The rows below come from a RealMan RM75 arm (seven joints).
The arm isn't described. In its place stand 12 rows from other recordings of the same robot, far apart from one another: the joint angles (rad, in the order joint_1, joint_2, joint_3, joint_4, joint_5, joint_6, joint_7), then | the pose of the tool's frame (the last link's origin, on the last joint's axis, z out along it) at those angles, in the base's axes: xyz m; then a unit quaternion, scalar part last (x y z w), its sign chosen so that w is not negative.
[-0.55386 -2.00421 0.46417 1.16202 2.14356 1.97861 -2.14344] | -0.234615, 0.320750, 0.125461, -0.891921, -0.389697, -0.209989, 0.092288
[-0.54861 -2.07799 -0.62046 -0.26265 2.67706 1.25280 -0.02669] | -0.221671, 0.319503, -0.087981, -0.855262, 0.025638, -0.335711, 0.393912
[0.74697 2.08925 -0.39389 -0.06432 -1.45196 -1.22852 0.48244] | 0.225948, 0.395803, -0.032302, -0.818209, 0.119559, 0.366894, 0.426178
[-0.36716 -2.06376 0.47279 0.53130 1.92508 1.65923 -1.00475] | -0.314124, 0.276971, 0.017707, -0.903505, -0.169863, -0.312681, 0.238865
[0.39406 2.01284 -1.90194 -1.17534 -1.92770 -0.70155 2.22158] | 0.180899, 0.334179, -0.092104, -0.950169, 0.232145, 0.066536, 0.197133
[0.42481 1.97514 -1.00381 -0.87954 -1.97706 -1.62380 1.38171] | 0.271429, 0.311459, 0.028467, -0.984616, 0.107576, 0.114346, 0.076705
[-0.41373 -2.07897 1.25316 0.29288 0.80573 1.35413 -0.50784] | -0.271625, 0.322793, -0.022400, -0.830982, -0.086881, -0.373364, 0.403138
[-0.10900 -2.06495 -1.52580 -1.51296 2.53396 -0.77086 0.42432] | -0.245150, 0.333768, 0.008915, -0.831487, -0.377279, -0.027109, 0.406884
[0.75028 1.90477 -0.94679 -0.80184 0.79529 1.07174 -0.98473] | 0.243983, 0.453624, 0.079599, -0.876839, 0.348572, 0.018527, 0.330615
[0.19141 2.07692 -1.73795 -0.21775 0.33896 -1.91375 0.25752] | 0.308663, 0.227943, 0.068945, -0.544111, 0.025017, 0.509927, 0.665802
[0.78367 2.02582 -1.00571 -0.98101 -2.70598 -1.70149 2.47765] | 0.223052, 0.371480, 0.030086, -0.864259, 0.454153, -0.188603, 0.105975
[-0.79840 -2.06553 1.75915 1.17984 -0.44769 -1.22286 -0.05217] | -0.128151, 0.387539, -0.063969, -0.861123, -0.388052, 0.152962, 0.290662
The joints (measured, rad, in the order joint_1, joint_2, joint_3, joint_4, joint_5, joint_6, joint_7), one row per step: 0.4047, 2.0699, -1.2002, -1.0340, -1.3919, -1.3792, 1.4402; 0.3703, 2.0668, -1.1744, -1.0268, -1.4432, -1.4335, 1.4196; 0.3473, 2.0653, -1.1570, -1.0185, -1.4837, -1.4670, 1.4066; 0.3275, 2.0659, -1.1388, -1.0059, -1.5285, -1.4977, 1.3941; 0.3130, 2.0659, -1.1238, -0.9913, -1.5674, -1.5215, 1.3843; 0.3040, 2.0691, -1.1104, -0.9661, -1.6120, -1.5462, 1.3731; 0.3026, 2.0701, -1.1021, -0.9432, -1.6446, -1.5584, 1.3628; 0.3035, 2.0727, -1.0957, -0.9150, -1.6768, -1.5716, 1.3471; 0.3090, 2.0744, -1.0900, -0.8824, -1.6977, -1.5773, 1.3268; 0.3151, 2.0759, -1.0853, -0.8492, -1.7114, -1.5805, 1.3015; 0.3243, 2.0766, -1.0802, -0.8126, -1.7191, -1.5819, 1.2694
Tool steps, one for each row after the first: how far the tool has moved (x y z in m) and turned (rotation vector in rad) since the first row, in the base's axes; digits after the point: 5 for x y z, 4 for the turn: 0.01825, -0.01190, -0.00070, -0.0205, -0.0411, -0.0022; 0.03153, -0.02047, -0.00220, -0.0390, -0.0719, -0.0101; 0.04452, -0.02905, -0.00495, -0.0618, -0.1022, -0.0217; 0.05553, -0.03630, -0.00767, -0.0845, -0.1270, -0.0344; 0.06598, -0.04422, -0.01347, -0.1192, -0.1500, -0.0472; 0.07303, -0.04879, -0.01802, -0.1434, -0.1684, -0.0559; 0.07932, -0.05394, -0.02402, -0.1712, -0.1843, -0.0596; 0.08407, -0.05710, -0.02947, -0.1895, -0.1928, -0.0613; 0.08789, -0.05975, -0.03455, -0.2016, -0.1972, -0.0591; 0.09076, -0.06148, -0.03932, -0.2073, -0.1983, -0.0517
